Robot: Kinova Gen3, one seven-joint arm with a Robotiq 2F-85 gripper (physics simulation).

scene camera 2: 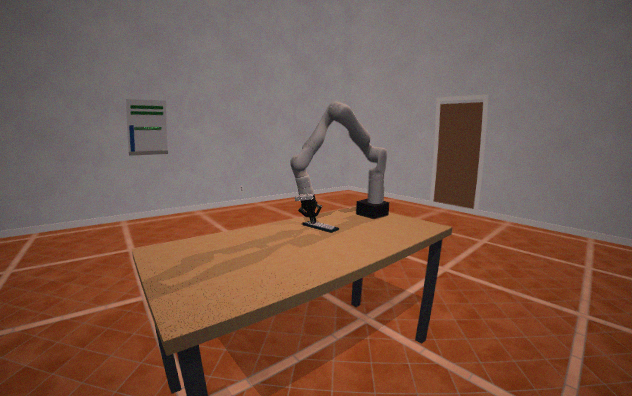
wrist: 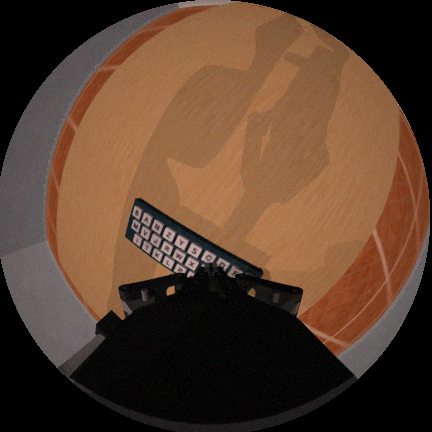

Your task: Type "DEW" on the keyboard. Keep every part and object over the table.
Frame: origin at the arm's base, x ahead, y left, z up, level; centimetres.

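Seen in the pictures: gripper, fingertip midpoint: (scene camera 2: 314, 223) (wrist: 210, 269); arm's base, link origin: (scene camera 2: 375, 201).
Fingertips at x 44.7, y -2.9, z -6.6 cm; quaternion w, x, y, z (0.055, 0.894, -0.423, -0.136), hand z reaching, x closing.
Offsets run from my fingertips to a thing's top centre. Level surfaces: height alone.
A dark teal keyboard {dx -1.3, dy +3.5, dz +0.1 cm} (scene camera 2: 327, 229) (wrist: 170, 245) with white letter keys lies flat on the table. In the wrist view its top row reads B, A, N, Z, Y, S, C, D, F. The D key {dx +1.4, dy -0.6, dz -0.2 cm} (wrist: 222, 264) shows just beyond the fingertips, partly covered at its lower side. The W key {dx -1.4, dy +4.0, dz +0.1 cm} (wrist: 179, 255) shows in the second row, left of the fingers. The E key cannot be made out; the right part of the lower rows is hidden behind the gripper. My gripper (scene camera 2: 313, 221) (wrist: 210, 269) is shut and empty, pointing down at the keyboard; whether its tips touch a key cannot be told.
The wooden table {dz -1.6 cm} (scene camera 2: 250, 280) (wrist: 110, 150) bears the keyboard and the arm's shadow. The arm's black base (scene camera 2: 372, 209) stands at the table's far right end. The table's far edge runs behind the gripper and keyboard in the scene view, with tiled floor beyond.
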